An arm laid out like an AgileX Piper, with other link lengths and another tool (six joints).
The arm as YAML. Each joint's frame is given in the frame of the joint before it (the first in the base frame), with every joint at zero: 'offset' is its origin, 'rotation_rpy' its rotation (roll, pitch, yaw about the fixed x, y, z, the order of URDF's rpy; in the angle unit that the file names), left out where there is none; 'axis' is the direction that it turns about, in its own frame. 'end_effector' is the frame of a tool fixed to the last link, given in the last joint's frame.
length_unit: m
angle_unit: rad
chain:
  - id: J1
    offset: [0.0, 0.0, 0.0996]
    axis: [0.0, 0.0, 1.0]
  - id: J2
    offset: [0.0, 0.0, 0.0]
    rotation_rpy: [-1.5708, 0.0, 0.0]
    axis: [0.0, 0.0, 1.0]
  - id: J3
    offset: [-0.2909, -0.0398, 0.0]
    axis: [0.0, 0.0, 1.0]
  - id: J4
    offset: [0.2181, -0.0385, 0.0]
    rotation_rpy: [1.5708, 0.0, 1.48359]
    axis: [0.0, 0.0, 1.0]
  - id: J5
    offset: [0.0, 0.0, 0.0]
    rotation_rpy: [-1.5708, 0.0, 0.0]
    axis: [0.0, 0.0, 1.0]
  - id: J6
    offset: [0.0, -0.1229, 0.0]
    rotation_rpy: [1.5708, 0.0, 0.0]
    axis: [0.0, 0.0, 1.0]
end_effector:
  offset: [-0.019, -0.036, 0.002]
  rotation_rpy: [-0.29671, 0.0, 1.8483]
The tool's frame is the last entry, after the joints.
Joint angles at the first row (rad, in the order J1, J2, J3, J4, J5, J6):
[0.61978, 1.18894, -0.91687, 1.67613, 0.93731, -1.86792]
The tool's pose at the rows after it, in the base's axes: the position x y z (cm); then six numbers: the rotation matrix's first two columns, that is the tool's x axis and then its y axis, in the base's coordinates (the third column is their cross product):
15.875 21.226 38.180 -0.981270 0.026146 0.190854 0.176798 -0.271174 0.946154
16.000 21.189 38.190 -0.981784 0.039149 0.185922 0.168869 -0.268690 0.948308
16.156 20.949 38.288 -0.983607 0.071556 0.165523 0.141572 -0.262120 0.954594
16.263 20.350 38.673 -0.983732 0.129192 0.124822 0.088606 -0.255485 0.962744
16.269 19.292 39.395 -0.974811 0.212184 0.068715 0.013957 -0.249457 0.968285
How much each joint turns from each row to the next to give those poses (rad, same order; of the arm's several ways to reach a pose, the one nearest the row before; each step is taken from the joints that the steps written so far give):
[0.00356, 0.00379, -0.00380, -0.00020, -0.00438, 0.00102]
[0.00077, -0.00074, -0.00188, -0.00433, -0.01418, 0.00006]
[-0.00005, -0.00896, -0.00144, -0.01400, -0.03403, -0.00269]
[0.00004, -0.02371, -0.00139, -0.02158, -0.06121, -0.00530]
[-0.00001, -0.04014, -0.00059, -0.02762, -0.08809, -0.00361]

